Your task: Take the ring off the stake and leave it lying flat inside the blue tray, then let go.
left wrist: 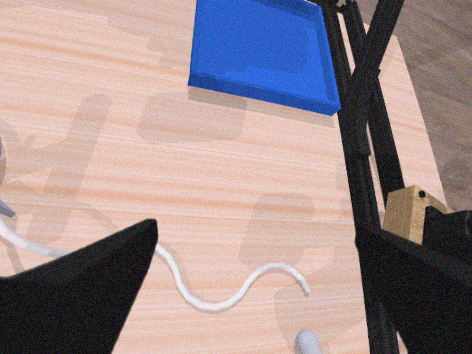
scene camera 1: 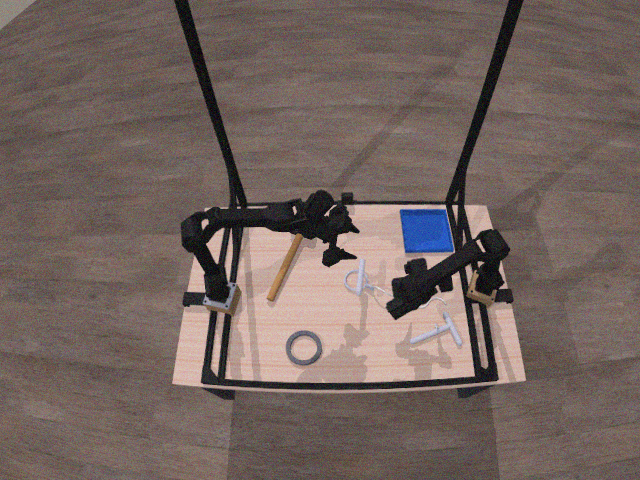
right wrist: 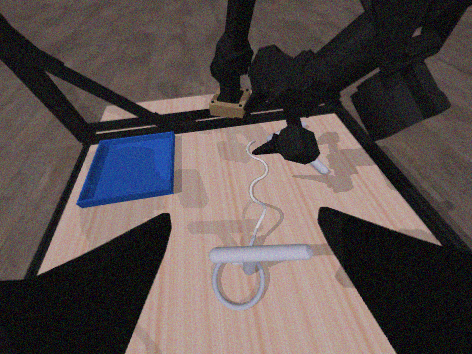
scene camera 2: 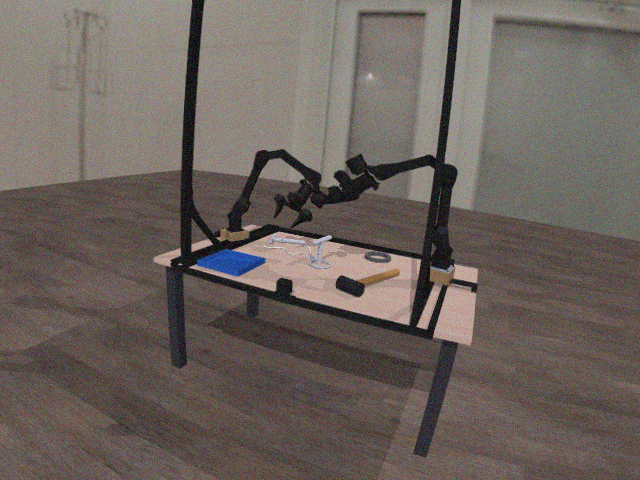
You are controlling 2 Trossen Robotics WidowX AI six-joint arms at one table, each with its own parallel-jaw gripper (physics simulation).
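Frame: origin at the left arm's base, x ahead, y left, z up, level; millimetres.
Seen in the pictures: left gripper, fingertip midpoint: (left wrist: 257, 231) (right wrist: 249, 131) (scene camera 2: 282, 222); right gripper, fingertip midpoint: (scene camera 1: 357, 245) (right wrist: 245, 217) (scene camera 2: 327, 202); left arm's base, link origin: (left wrist: 444, 245) (scene camera 1: 484, 285) (right wrist: 230, 96) (scene camera 2: 234, 230); right arm's base, link origin: (scene camera 1: 219, 293) (scene camera 2: 440, 266).
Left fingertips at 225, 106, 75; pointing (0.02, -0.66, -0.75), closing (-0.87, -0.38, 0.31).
Note:
Offsets run from my left fingertips to a thing's middle, as dx, dy, dz. "*": to the spot under its first point.
The T-shaped lavender stake {+197, +62, -107} (scene camera 1: 360, 276) (scene camera 2: 320, 254) (right wrist: 260, 253) stands upright mid-table with its crossbar on top. A thin pale ring {* +251, +62, -123} (scene camera 1: 345, 282) (scene camera 2: 320, 268) (right wrist: 240, 306) surrounds its stem low down, near the table. The blue tray {+49, -277, -121} (scene camera 1: 429, 251) (scene camera 2: 218, 269) (left wrist: 260, 95) (right wrist: 125, 199) is empty. My right gripper (scene camera 1: 356, 243) (right wrist: 245, 217) is open and empty, above and beside the stake; the crossbar shows beyond its fingers in the right wrist view. My left gripper (scene camera 2: 284, 220) (left wrist: 257, 231) is open and empty, raised above the wavy white cord {* -30, +40, -126} (left wrist: 212, 306) (right wrist: 251, 185).
A second lavender T-shaped piece {-111, +127, -122} (scene camera 1: 431, 333) lies near the left arm. A thick grey ring {+276, +341, -124} (scene camera 1: 288, 347) (scene camera 2: 377, 260) lies flat, away from the stake. A hammer {+477, +74, -112} (scene camera 1: 284, 268) (scene camera 2: 381, 277) lies beneath the right arm's side. Black frame bars (scene camera 1: 336, 385) edge the table.

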